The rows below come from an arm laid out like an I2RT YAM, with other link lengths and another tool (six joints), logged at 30 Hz.
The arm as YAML. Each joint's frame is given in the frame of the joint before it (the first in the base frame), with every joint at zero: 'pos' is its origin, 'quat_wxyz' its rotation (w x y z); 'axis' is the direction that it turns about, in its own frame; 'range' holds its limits. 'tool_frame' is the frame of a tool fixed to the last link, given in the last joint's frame.
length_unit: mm
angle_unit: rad
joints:
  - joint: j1
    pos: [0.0, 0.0, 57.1]
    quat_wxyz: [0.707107, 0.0, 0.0, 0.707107]
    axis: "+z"
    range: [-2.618, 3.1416]
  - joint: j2
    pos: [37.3, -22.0, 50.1]
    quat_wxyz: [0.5, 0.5, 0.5, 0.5]
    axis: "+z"
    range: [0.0, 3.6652]
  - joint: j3
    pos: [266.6, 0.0, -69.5]
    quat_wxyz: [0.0, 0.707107, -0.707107, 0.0]
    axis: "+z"
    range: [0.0, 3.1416]
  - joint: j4
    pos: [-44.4, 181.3, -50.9]
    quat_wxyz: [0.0, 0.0, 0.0, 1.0]
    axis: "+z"
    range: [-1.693, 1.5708]
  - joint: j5
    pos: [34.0, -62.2, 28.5]
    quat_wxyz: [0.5, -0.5, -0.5, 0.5]
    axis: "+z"
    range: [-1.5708, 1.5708]
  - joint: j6
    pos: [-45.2, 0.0, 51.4]
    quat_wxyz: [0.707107, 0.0, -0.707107, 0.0]
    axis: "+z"
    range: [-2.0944, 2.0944]
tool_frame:
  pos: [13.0, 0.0, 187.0]
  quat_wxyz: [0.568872, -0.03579, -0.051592, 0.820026]
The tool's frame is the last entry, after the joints.
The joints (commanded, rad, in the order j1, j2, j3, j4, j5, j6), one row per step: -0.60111 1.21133 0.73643 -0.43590 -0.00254 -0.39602; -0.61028 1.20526 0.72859 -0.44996 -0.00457 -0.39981; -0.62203 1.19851 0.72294 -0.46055 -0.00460 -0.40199; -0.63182 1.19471 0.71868 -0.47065 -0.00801 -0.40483; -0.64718 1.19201 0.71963 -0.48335 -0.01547 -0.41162; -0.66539 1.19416 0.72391 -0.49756 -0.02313 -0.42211; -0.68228 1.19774 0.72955 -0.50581 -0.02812 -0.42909; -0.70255 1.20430 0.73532 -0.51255 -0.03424 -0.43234; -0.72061 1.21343 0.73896 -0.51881 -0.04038 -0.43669; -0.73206 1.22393 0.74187 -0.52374 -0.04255 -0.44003; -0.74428 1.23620 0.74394 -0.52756 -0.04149 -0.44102; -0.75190 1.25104 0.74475 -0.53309 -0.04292 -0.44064; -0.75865 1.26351 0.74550 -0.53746 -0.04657 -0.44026; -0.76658 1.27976 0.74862 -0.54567 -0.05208 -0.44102; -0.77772 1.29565 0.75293 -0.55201 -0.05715 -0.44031
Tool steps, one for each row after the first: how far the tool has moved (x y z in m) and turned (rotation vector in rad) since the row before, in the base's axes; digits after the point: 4 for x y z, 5 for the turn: -0.0058 0.0016 -0.0033 0.00844 0.01339 -0.00493; -0.0052 -0.0001 -0.0019 0.00444 0.00847 -0.00998; -0.0041 0.0008 -0.0020 0.00706 0.00790 -0.00549; -0.0037 0.0000 -0.0009 0.00706 0.00593 -0.00550; -0.0039 -0.0007 -0.0011 0.00747 0.00924 -0.00523; -0.0025 -0.0020 -0.0001 0.00389 0.00459 -0.00831; -0.0027 -0.0025 -0.0006 0.00725 0.00364 -0.01416; -0.0029 -0.0016 -0.0017 0.00963 0.00699 -0.01105; -0.0024 -0.0011 -0.0021 0.00824 0.00924 -0.00747; -0.0030 -0.0016 -0.0026 0.00835 0.01130 -0.01194; -0.0026 0.0004 -0.0037 0.01436 0.01338 -0.00721; -0.0018 0.0007 -0.0030 0.01348 0.00943 -0.00525; -0.0022 0.0012 -0.0035 0.01794 0.01232 -0.00460; -0.0021 0.0000 -0.0029 0.01598 0.00951 -0.00940
